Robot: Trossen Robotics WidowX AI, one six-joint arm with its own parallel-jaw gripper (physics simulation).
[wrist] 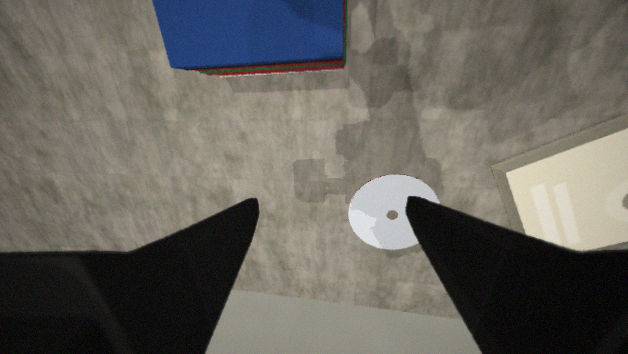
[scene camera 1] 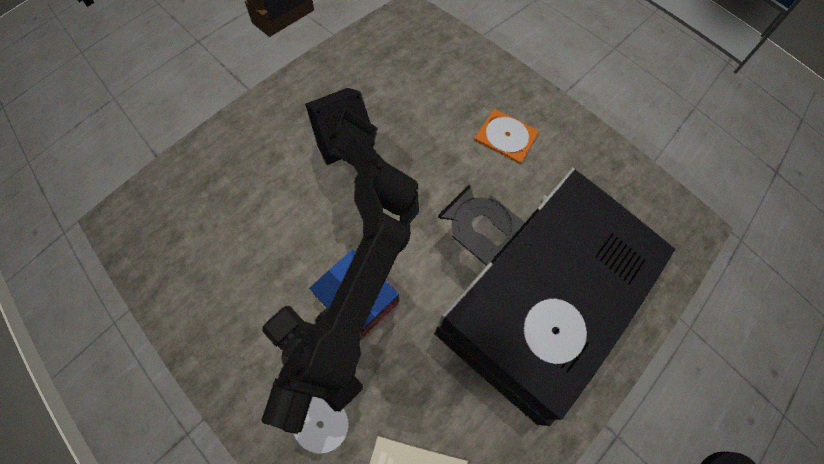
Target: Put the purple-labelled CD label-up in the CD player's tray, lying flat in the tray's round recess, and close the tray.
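Places are measured from the arm's base along level axes (x ahead, y left, z up), in metres.
Pixels of known places: gripper, fingertip midpoint: point(wrist: 331, 204); arm's base, origin of the base link: point(scene camera 1: 344, 123).
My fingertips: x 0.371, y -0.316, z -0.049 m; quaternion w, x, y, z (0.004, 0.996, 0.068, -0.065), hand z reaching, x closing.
For each thing: its top centre in the pictures, then the offset to it from my fingertips. "pt": a spot on its surface instead. Level surfaces: height alone.
- blue-topped stack, surface spot: point(wrist: 260, 35) pt dz -0.073, dx -0.071, dy +0.090 m
- cream panel, surface spot: point(wrist: 550, 200) pt dz -0.132, dx +0.231, dy -0.024 m
- orange case, surface spot: point(scene camera 1: 521, 155) pt dz -0.146, dx -0.148, dy +0.702 m
- mat, its level: dz -0.156 m
The black CD player point(scene camera 1: 553, 242) stands at the right in the scene view. Its grey tray point(scene camera 1: 464, 229) is out, with no disc in the round recess. Three pale discs show: one point(scene camera 1: 334, 420) point(wrist: 372, 197) flat on the mat near the gripper, one point(scene camera 1: 542, 322) on the player's top, and one point(scene camera 1: 495, 129) on an orange square case. No purple label shows on any of them. My gripper point(scene camera 1: 315, 403) point(wrist: 331, 204) is open and empty, above the mat. In the wrist view the right finger overlaps the mat disc's right edge; the disc is lower down.
A blue-topped stack point(scene camera 1: 377, 293) point(wrist: 260, 35) with red and green layers lies partly under the arm. A cream panel point(scene camera 1: 418, 455) point(wrist: 550, 200) lies right of the mat disc. The orange case point(scene camera 1: 521, 155) lies beyond the tray. The mat point(scene camera 1: 201, 230) carries these things.
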